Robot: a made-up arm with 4 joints. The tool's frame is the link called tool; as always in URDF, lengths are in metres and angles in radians.
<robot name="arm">
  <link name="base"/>
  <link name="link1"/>
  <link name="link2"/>
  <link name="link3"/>
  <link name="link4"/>
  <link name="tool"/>
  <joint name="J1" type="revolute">
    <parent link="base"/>
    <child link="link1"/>
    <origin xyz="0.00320 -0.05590 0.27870" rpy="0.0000 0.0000 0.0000"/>
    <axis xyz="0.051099 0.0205 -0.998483"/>
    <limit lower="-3.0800" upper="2.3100" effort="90" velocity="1.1"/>
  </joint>
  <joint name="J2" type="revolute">
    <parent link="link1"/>
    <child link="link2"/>
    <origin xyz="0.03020 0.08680 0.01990" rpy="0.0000 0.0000 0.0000"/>
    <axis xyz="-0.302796 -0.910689 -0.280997"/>
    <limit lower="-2.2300" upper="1.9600" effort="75" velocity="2.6"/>
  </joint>
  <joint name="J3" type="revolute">
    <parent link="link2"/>
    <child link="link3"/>
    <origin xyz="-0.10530 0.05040 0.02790" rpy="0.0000 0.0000 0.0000"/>
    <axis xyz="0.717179 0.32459 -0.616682"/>
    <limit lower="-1.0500" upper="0.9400" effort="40" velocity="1.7"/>
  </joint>
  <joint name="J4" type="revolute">
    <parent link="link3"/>
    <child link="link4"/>
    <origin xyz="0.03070 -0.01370 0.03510" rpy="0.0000 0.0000 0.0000"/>
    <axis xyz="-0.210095 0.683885 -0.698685"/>
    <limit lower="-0.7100" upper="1.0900" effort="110" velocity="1.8"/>
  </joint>
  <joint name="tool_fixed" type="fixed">
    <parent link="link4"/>
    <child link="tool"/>
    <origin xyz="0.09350 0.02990 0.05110" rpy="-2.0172 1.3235 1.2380"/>
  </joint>
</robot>
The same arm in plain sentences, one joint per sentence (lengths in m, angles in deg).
The arm has four revolute joints in a row. What follows holds with every joint at zero, and every direction is one of the base frame's. The first joint sits 0.0032 m along +x and 0.0559 m along -y and 0.2787 m along +z from the base frame's origin and turns about the direction (0.051099, 0.0205, -0.998483), from -176.47 to 132.35 deg. The second joint sits 0.0302 m along +x and 0.0868 m along +y and 0.0199 m along +z from the first joint and turns about the direction (-0.302796, -0.910689, -0.280997), from -127.77 to 112.3 deg. The third joint sits 0.1053 m along -x and 0.0504 m along +y and 0.0279 m along +z from the second joint and turns about the direction (0.717179, 0.32459, -0.616682), from -60.16 to 53.86 deg. The fourth joint sits 0.0307 m along +x and 0.0137 m along -y and 0.0351 m along +z from the third joint and turns about the direction (-0.210095, 0.683885, -0.698685), from -40.68 to 62.45 deg. The tool frame, which is the frame that the pose is given for, sits 0.0935 m along +x and 0.0299 m along +y and 0.0511 m along +z from the fourth joint; its axes are the base frame's turned by roll -115.58, pitch 75.83 and yaw 70.93 deg (as in URDF: about the fixed x, then y, then z).
